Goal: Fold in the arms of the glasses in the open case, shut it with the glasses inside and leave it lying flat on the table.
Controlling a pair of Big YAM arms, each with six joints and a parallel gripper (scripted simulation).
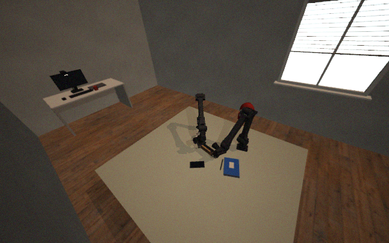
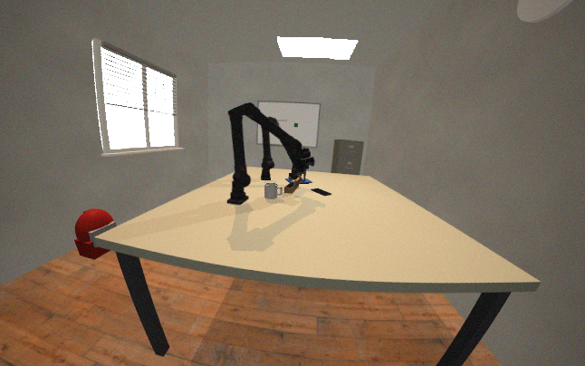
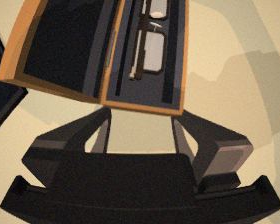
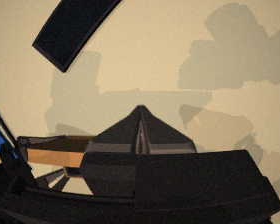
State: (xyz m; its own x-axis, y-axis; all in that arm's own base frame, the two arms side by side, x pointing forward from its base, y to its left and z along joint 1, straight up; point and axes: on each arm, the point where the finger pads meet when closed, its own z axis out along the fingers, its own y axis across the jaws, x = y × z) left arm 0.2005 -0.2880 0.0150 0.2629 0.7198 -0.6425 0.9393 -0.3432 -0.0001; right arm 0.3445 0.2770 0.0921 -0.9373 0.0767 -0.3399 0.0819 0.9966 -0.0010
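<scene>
The glasses case lies 60 mm behind my right hand, 50 mm to the left of it and 40 mm below it.
</scene>
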